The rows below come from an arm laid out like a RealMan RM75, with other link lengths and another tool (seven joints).
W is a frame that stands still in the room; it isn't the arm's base.
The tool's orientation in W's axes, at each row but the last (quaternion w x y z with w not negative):
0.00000 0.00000 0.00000 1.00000
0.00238 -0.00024 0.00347 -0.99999
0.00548 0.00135 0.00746 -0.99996
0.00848 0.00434 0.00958 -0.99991
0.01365 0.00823 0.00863 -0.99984
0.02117 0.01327 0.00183 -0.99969
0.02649 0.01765 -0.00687 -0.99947
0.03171 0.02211 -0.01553 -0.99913
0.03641 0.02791 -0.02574 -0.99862
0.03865 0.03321 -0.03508 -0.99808
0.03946 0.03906 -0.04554 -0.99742
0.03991 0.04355 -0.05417 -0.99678
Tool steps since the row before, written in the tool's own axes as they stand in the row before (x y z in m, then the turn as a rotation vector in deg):
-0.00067 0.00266 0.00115 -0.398 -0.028 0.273
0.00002 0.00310 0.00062 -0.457 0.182 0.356
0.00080 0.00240 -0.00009 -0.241 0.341 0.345
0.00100 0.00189 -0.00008 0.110 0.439 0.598
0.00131 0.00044 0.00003 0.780 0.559 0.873
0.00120 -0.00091 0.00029 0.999 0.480 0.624
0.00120 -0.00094 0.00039 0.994 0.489 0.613
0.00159 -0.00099 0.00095 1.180 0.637 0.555
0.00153 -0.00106 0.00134 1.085 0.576 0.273
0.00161 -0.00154 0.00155 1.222 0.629 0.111
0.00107 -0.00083 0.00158 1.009 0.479 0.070
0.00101 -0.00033 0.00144 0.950 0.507 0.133
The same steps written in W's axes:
0.00067 -0.00266 0.00115 0.398 0.028 0.273
0.00000 -0.00310 0.00060 0.458 -0.182 0.355
-0.00077 -0.00241 -0.00013 0.244 -0.343 0.341
-0.00097 -0.00190 -0.00012 -0.108 -0.452 0.589
-0.00130 -0.00048 0.00000 -0.778 -0.595 0.850
-0.00124 0.00086 0.00026 -0.994 -0.524 0.596
-0.00126 0.00088 0.00033 -0.988 -0.533 0.585
-0.00169 0.00091 0.00085 -1.162 -0.695 0.524
-0.00168 0.00101 0.00120 -1.055 -0.641 0.245
-0.00182 0.00151 0.00133 -1.176 -0.715 0.078
-0.00125 0.00087 0.00141 -0.972 -0.552 0.039
-0.00116 0.00039 0.00131 -0.918 -0.569 0.110

